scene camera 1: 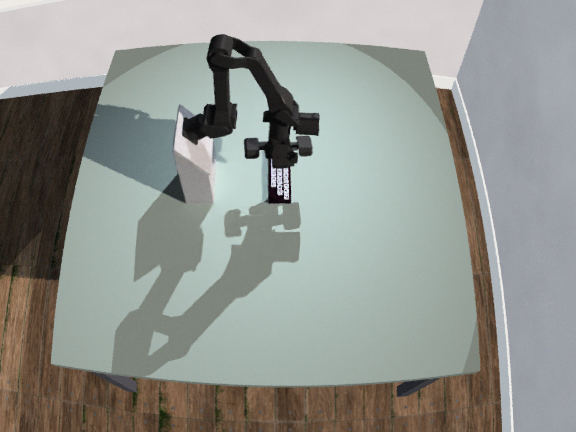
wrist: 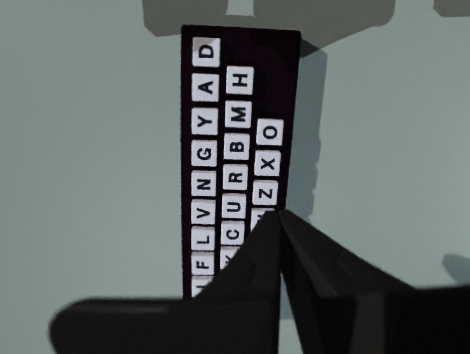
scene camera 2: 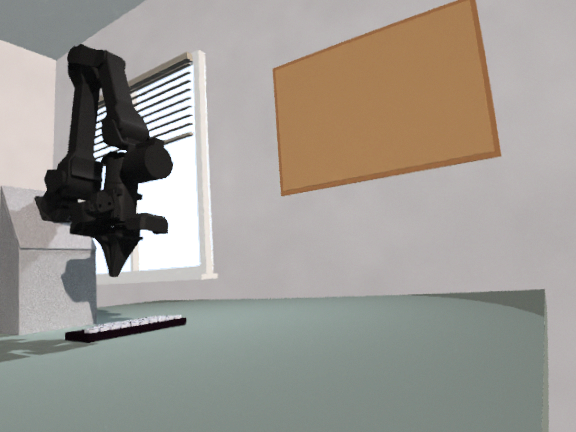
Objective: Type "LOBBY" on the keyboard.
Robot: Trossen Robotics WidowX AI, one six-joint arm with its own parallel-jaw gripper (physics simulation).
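Frame: origin at the arm's base, x ahead, y left, z up, level; millimetres.
Where they show: gripper, fingertip midpoint: [wrist: 276, 222] [scene camera 2: 113, 276]; arm's base, origin of the base link: [scene camera 1: 190, 131] [scene camera 2: 53, 209].
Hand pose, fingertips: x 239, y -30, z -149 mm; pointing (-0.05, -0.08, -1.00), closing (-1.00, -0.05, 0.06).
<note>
Things, the pixels of their top centre, and the offset from my fingertips. Level surfaces: height alone.
- black keyboard, middle of its top: [wrist: 234, 200] [scene camera 2: 130, 321] [scene camera 1: 279, 172] 77 mm down, 13 mm ahead, 22 mm left
- L key, middle of its top: [wrist: 203, 240] 77 mm down, 33 mm ahead, 49 mm left
- O key, middle of its top: [wrist: 270, 132] 77 mm down, 8 mm back, 19 mm right
- B key, middle of its top: [wrist: 236, 147] 77 mm down, 11 mm ahead, 11 mm right
- Y key, middle of its top: [wrist: 204, 121] 77 mm down, 29 mm ahead, 25 mm right
- Z key, middle of its top: [wrist: 265, 193] 77 mm down, 6 mm back, 18 mm left
- pale green table, its level: 95 mm down
The black keyboard [scene camera 1: 273, 196] [scene camera 2: 125, 330] [wrist: 280, 75] with white letter keys lies on the table. In the wrist view the L key [wrist: 203, 239] is in the left row, the O key [wrist: 270, 132] at the top of the right row, the B key [wrist: 236, 147] in the middle row, and the Y key [wrist: 204, 121] high in the left row. My gripper [scene camera 2: 114, 275] [wrist: 276, 222] is shut and empty. It hangs above the keyboard, tips pointing down. In the wrist view its fingers cover the lower keys, and the tips appear beside the Z key [wrist: 265, 193].
The pale green table [scene camera 1: 380, 250] [scene camera 2: 350, 360] bears a grey block-like stand [scene camera 1: 198, 182] [scene camera 2: 55, 290], which carries the arm's base. It stands to the left of the keyboard in the first scene view. A cork board [scene camera 2: 385, 100] and a window [scene camera 2: 170, 210] are on the wall behind.
</note>
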